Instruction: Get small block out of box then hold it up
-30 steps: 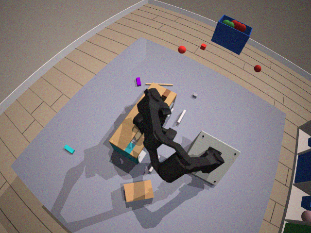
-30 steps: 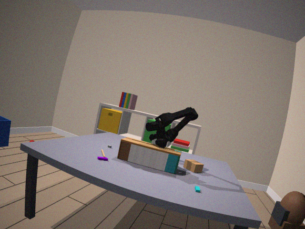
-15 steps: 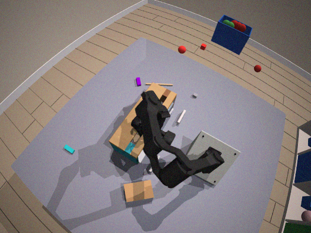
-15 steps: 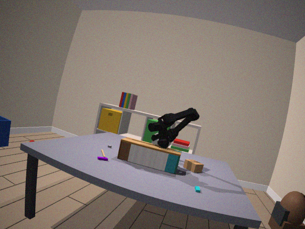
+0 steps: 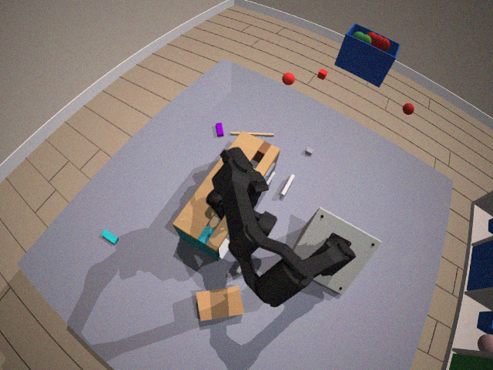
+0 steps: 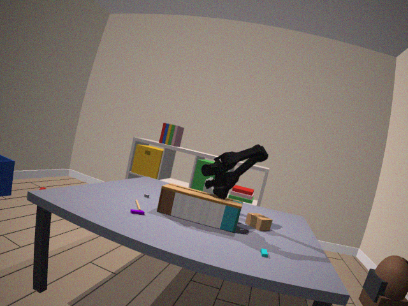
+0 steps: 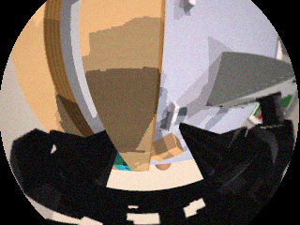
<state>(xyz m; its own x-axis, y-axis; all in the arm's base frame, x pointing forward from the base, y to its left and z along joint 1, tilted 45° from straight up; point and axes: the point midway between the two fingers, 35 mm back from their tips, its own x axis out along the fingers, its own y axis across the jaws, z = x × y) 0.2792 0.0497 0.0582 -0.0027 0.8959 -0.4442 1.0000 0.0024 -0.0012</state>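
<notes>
Right now my gripper tip is 6 cm short of the small tan block and 2 cm to the right of it. The rest, counted from my gripper tip: long box (10 cm to the right, 4 cm ahead, 3 cm below); then tan box (20 cm to the left, 7 cm behind, 6 cm below); then cyan block (35 cm ahead, 23 cm to the left, 8 cm below).
</notes>
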